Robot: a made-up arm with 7 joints. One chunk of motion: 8 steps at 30 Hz.
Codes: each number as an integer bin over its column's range. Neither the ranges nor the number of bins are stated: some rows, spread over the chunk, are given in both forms.
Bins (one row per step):
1: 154 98 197 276 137 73 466
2: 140 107 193 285 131 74 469
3: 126 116 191 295 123 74 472
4: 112 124 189 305 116 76 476
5: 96 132 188 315 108 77 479
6: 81 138 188 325 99 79 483
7: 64 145 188 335 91 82 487
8: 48 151 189 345 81 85 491
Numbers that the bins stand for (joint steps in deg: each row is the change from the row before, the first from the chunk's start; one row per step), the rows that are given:
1: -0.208 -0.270 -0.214 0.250 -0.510 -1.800 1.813
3: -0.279 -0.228 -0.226 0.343 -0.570 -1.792 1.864
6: -0.394 -0.176 -0.232 0.490 -0.674 -1.751 1.959
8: -0.478 -0.145 -0.230 0.588 -0.751 -1.701 2.028
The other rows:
2: -0.244 -0.249 -0.222 0.294 -0.536 -1.792 1.838
4: -0.315 -0.209 -0.230 0.392 -0.601 -1.775 1.899
5: -0.356 -0.190 -0.232 0.441 -0.635 -1.767 1.924
7: -0.437 -0.159 -0.232 0.539 -0.708 -1.726 1.993

